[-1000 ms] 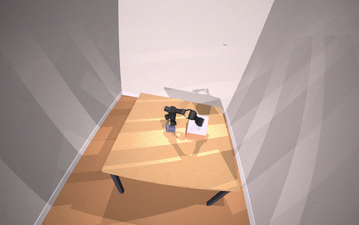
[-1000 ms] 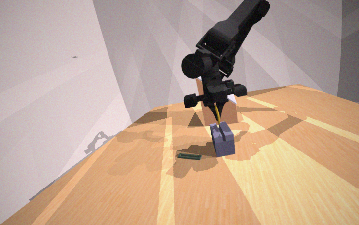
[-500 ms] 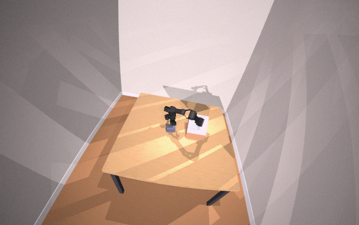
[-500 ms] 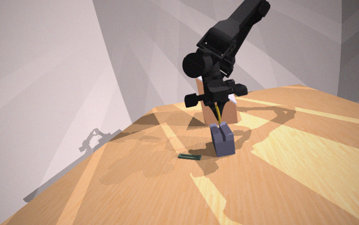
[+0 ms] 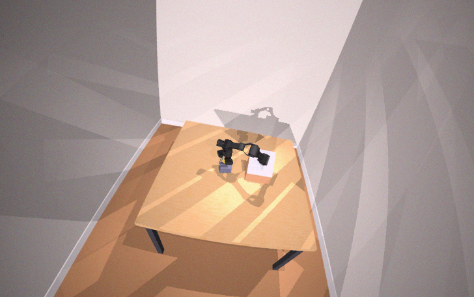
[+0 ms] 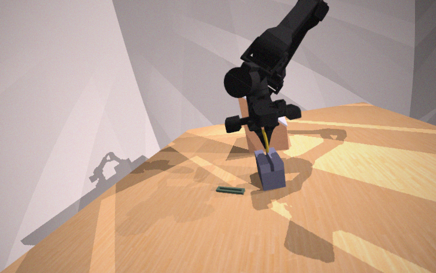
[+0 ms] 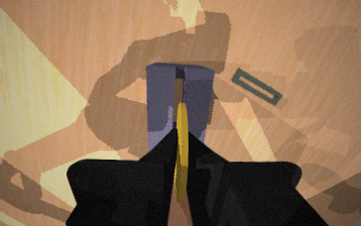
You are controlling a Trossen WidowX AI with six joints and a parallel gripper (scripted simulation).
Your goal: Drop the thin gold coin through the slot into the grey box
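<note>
The thin gold coin lies 20 mm above my gripper tip.
</note>
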